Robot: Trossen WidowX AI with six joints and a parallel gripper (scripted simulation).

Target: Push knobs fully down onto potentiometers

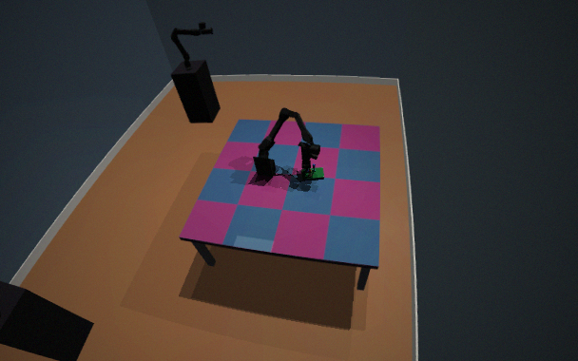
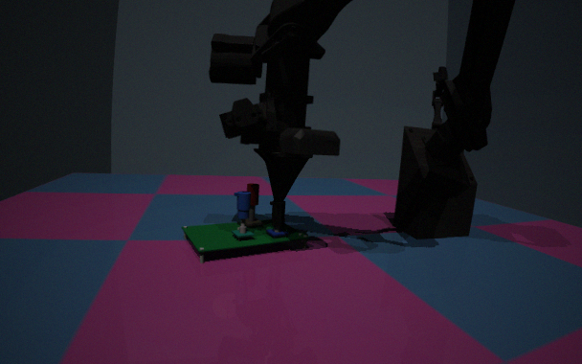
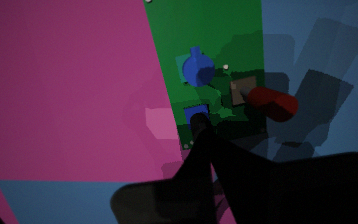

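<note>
The black knob is 20 mm below my gripper tip. The rest, counted from my gripper tip: blue knob (50 mm ahead, 10 mm to the left).
</note>
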